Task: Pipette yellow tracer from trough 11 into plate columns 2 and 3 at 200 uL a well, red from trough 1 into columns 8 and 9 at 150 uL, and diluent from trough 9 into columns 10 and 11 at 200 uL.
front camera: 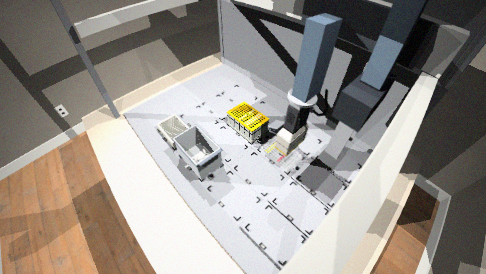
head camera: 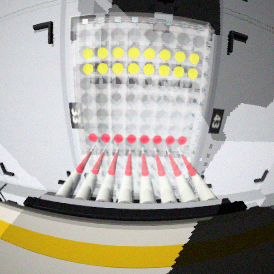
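Note:
The clear well plate (front camera: 268,158) (head camera: 77,90) lies below the pipetting head (front camera: 291,137). In the head view, two full rows of yellow wells (head camera: 133,53) fill columns 2 and 3, and one row of red wells (head camera: 131,139) fills column 8. Eight white tips (head camera: 145,187) hold red liquid in their lower parts. Their ends are at the plate beside the red row, around column 9; their exact depth cannot be told. The trough block (front camera: 172,127) stands at the left of the deck; its liquids cannot be made out. The parked plate gripper (front camera: 347,149) hangs right of the head, its paddles apart and empty.
A yellow tip rack (front camera: 247,118) stands just left of the plate and head. A grey open bin (front camera: 198,161) with some white tips inside stands beside the trough block. A pale frame rail (front camera: 380,160) crosses the right side of the front view.

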